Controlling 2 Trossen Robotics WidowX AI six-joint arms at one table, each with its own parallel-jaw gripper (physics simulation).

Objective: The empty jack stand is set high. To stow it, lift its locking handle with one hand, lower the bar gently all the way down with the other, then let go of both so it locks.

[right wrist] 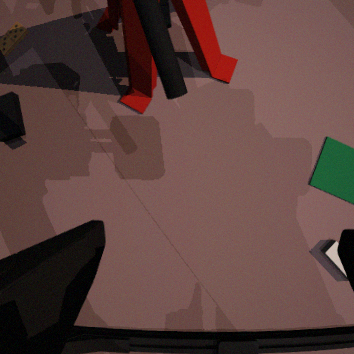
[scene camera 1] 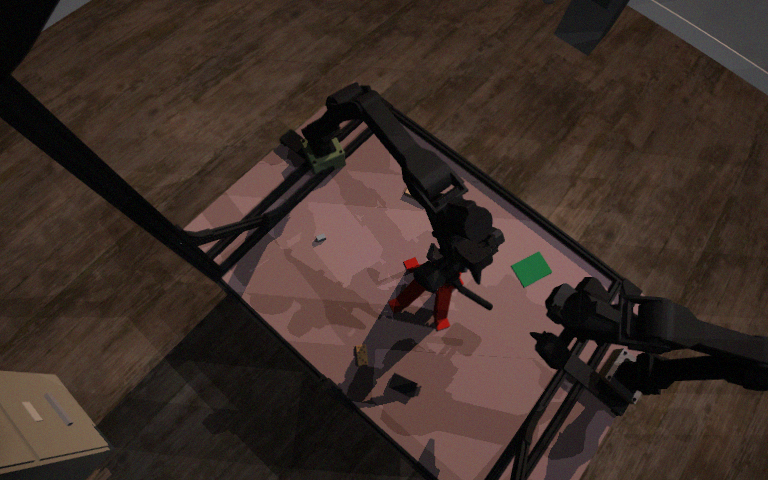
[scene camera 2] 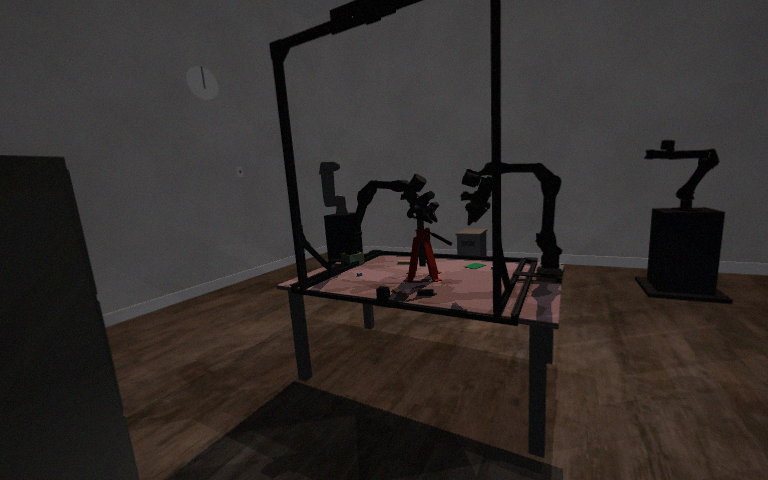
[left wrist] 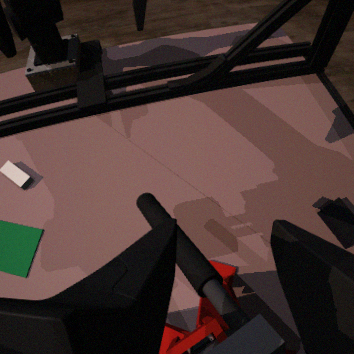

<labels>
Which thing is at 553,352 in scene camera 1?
My right gripper.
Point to a black locking handle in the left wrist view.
204,278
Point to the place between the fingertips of my left gripper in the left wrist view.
223,230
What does the green card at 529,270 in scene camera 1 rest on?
The table.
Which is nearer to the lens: the green card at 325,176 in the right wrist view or the black locking handle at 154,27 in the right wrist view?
The black locking handle.
</labels>
